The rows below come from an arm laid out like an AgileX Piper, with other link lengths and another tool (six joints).
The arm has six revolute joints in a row. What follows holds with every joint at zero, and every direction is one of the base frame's. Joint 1 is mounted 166.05 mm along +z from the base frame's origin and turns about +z. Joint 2 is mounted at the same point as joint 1 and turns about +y. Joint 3 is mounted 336.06 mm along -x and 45.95 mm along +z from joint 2 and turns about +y. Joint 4 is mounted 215.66 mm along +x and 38.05 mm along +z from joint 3 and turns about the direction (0.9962, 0, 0.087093). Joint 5 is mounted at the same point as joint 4 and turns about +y. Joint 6 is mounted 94.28 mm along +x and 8.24 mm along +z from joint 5 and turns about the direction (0.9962, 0, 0.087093). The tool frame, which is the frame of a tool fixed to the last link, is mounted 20.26 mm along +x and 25 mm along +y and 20.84 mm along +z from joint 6; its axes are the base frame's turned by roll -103.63, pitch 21.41 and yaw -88.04 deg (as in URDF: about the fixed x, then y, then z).
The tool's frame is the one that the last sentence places.
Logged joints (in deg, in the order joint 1, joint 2, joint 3, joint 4, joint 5, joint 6), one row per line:
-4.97, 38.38, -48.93, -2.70, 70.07, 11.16
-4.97, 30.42, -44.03, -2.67, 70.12, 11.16
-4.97, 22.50, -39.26, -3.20, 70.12, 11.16
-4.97, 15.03, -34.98, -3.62, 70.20, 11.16
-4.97, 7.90, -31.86, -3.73, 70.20, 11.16
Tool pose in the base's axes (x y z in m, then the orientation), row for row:
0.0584, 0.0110, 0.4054, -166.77, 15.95, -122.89
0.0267, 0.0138, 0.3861, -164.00, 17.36, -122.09
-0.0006, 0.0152, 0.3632, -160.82, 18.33, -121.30
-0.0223, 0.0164, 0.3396, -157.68, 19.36, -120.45
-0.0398, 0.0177, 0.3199, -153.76, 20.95, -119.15
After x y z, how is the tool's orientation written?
As angles about the fixed x, y, z axes (roll, pitch, yaw), in degrees.
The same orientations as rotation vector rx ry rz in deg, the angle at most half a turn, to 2 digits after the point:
-74.04, 141.48, -5.57
-73.06, 139.01, -7.70
-72.04, 136.70, -10.53
-70.96, 134.31, -13.14
-69.54, 131.02, -15.91

